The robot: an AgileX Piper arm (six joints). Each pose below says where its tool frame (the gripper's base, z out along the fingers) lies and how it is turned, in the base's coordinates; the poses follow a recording.
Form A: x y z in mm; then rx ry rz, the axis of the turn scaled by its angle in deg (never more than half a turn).
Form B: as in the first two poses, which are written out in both.
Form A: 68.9 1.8 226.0 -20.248 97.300 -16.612
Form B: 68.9 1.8 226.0 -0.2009 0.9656 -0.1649 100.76
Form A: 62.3 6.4 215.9 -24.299 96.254 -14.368
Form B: 62.3 6.4 215.9 -0.2422 0.9596 -0.1432 100.31
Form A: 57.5 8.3 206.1 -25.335 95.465 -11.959
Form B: 57.5 8.3 206.1 -0.2546 0.9595 -0.1202 99.49
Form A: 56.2 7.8 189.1 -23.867 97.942 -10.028
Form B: 56.2 7.8 189.1 -0.2356 0.9668 -0.0990 101.31
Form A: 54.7 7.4 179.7 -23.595 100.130 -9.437
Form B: 54.7 7.4 179.7 -0.2284 0.9693 -0.0914 103.30
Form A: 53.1 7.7 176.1 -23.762 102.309 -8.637
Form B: 53.1 7.7 176.1 -0.2255 0.9708 -0.0820 105.39
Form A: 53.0 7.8 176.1 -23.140 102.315 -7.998
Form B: 53.0 7.8 176.1 -0.2200 0.9725 -0.0760 105.20
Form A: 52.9 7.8 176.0 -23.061 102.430 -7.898
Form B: 52.9 7.8 176.0 -0.2190 0.9728 -0.0750 105.29
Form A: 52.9 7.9 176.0 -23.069 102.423 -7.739
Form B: 52.9 7.9 176.0 -0.2191 0.9729 -0.0735 105.27
